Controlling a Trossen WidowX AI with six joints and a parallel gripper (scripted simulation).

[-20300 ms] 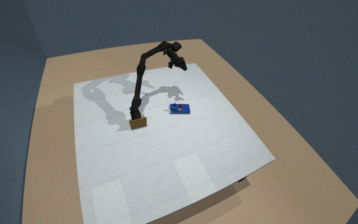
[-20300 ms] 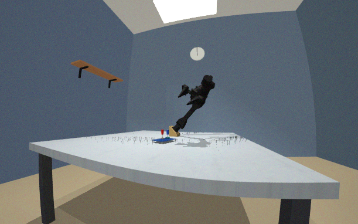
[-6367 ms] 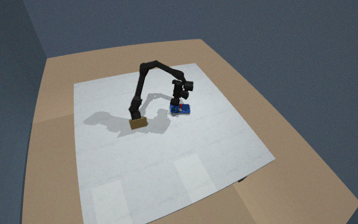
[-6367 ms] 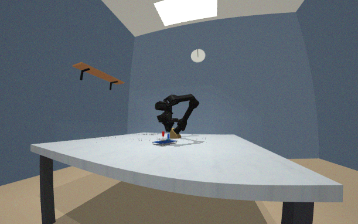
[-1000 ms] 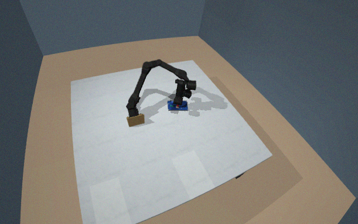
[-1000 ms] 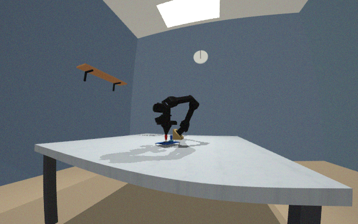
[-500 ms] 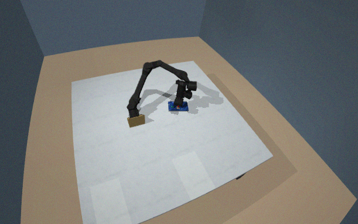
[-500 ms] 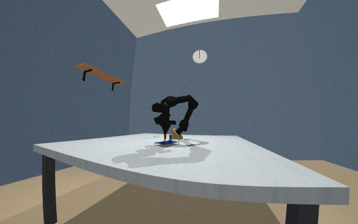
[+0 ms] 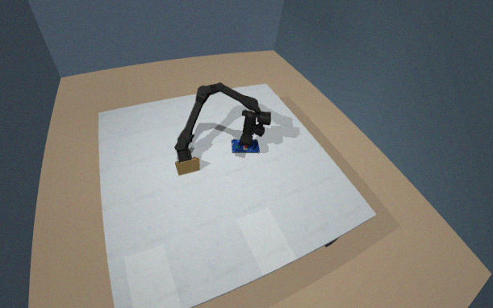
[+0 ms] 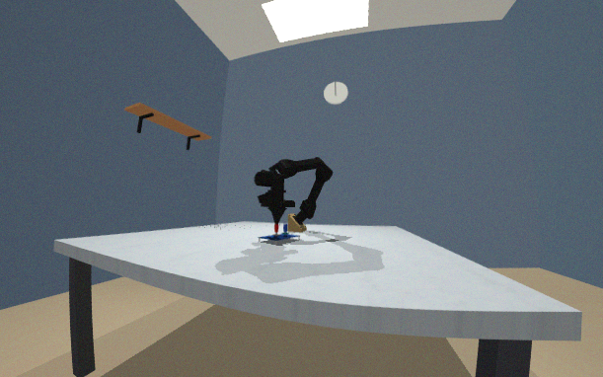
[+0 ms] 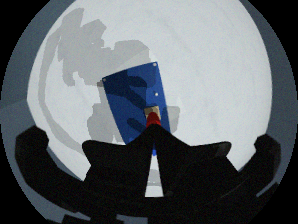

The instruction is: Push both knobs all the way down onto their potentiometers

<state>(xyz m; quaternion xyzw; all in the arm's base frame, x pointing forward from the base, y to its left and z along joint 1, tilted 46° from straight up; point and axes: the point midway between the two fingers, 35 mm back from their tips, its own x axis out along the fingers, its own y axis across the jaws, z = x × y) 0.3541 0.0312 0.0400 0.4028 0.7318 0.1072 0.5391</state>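
The red knob is 2 cm below my gripper tip.
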